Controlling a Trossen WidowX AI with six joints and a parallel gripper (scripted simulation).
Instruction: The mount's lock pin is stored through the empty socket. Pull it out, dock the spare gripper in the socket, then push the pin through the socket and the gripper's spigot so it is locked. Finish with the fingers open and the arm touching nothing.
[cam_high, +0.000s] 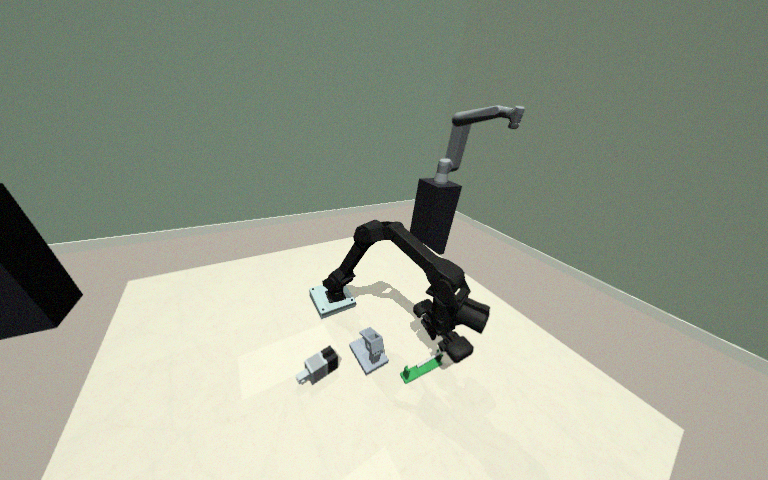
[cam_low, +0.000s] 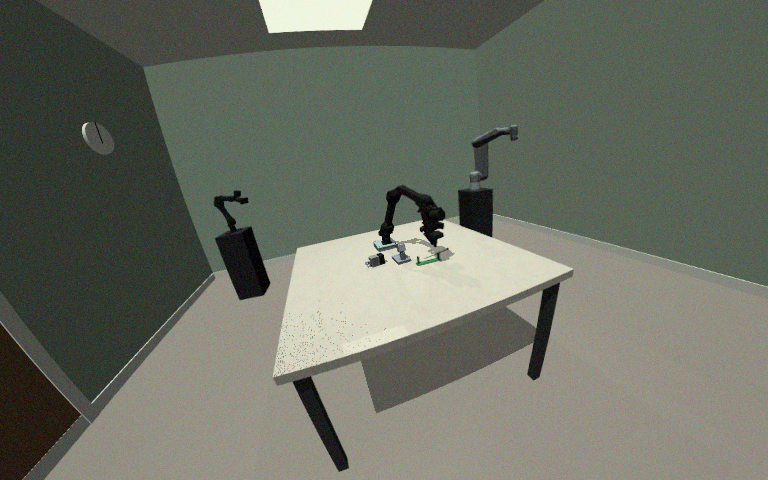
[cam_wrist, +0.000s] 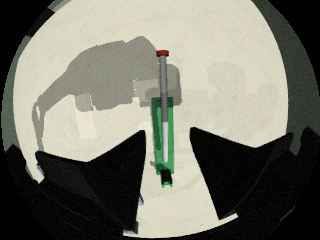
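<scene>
My gripper tip is 7 cm above the green cradle and 4 cm to the left of it. Also, from my gripper tip: spare gripper: 33 cm to the right, 11 cm behind, 6 cm below; then mount: 17 cm to the right, 10 cm behind, 4 cm below.
</scene>
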